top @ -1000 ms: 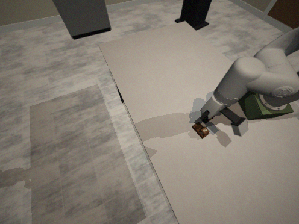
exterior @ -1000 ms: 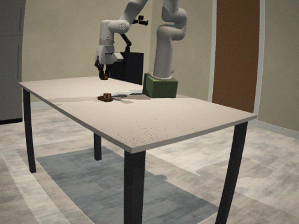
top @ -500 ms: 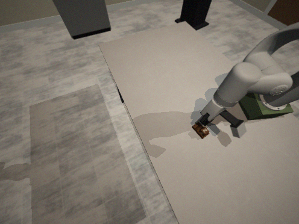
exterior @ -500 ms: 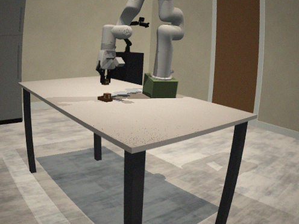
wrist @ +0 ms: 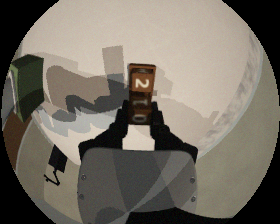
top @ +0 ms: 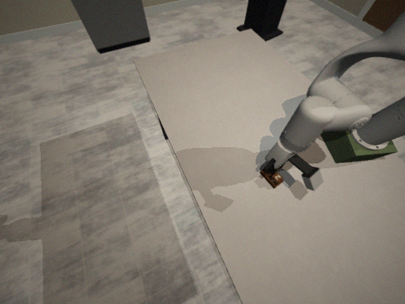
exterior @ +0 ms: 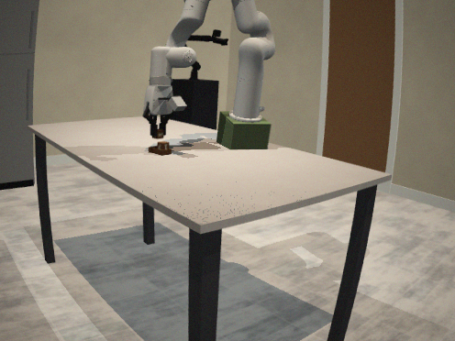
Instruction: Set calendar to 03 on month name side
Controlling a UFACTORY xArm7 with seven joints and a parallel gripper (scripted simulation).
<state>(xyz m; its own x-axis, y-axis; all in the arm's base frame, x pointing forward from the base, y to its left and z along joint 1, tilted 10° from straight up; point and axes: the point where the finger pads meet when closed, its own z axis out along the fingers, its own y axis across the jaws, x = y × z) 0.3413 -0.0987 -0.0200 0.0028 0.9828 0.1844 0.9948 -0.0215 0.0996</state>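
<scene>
Now: hand 20 mm to the right of the brown calendar tray and 70 mm above it.
</scene>
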